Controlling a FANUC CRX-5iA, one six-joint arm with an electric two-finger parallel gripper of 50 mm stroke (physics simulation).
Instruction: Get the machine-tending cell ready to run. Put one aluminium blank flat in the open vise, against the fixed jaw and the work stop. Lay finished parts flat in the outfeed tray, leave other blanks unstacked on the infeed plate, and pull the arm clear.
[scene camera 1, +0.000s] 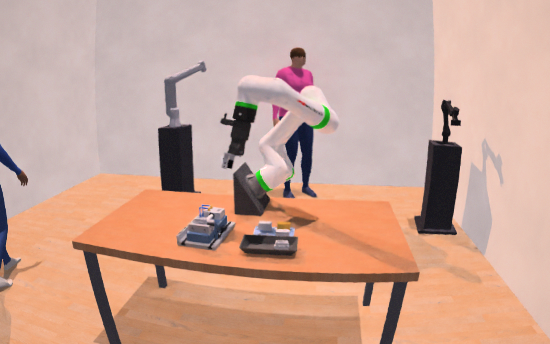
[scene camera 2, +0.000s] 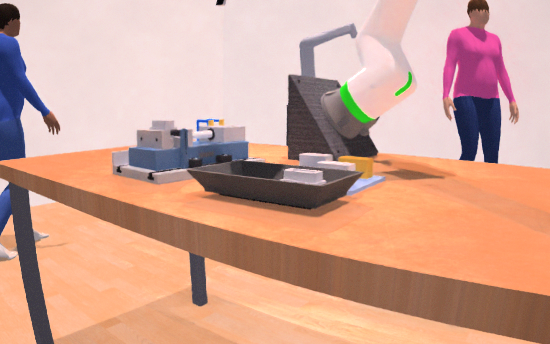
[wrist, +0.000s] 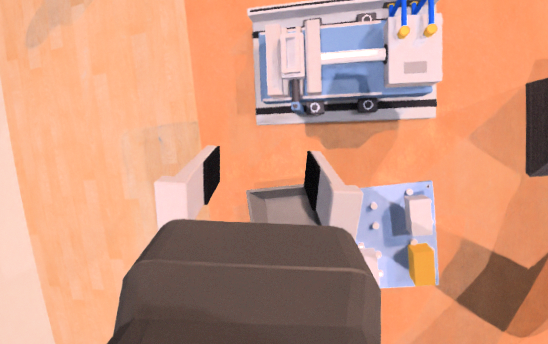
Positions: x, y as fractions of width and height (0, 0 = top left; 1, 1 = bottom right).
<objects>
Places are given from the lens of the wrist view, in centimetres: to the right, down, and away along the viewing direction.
my gripper (wrist: 0.48, 0.48): -1, 0, 16
yellow block (wrist: 0.77, 0.75): 24, 14, 44
dark outfeed tray (wrist: 0.53, 0.59): 3, 6, 51
</objects>
